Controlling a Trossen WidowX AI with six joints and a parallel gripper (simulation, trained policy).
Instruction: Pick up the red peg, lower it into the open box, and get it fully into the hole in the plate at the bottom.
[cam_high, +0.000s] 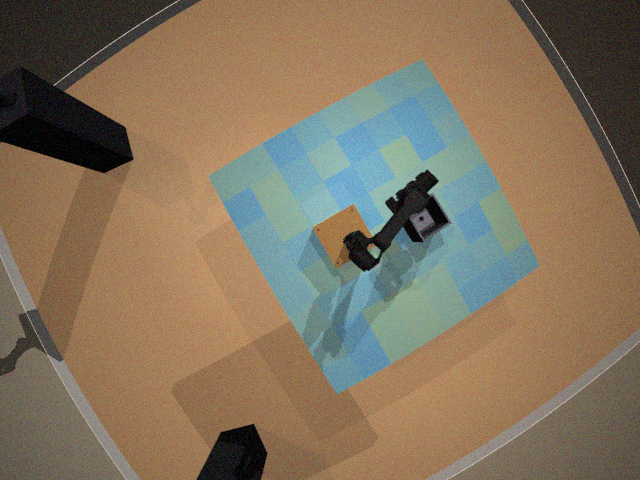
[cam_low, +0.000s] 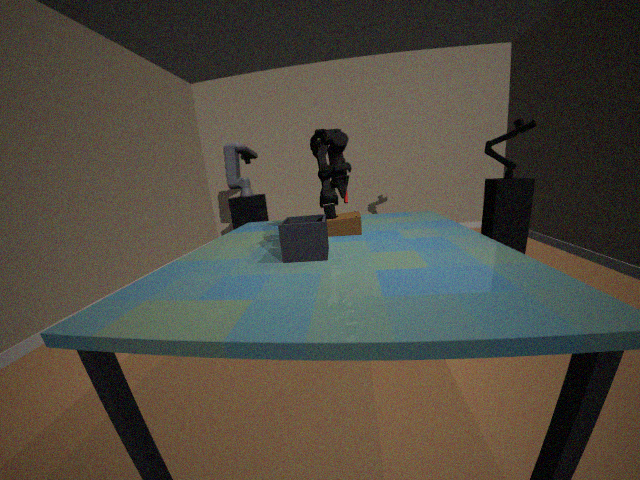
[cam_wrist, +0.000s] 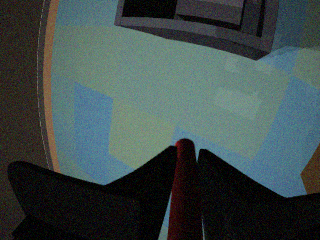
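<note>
Now: gripper tip 150 mm above the light grey plate, 140 mm to the left of it and 80 mm short of it. Round my gripper tip: red peg (20 mm above, 10 mm to the left, 10 mm behind).
</note>
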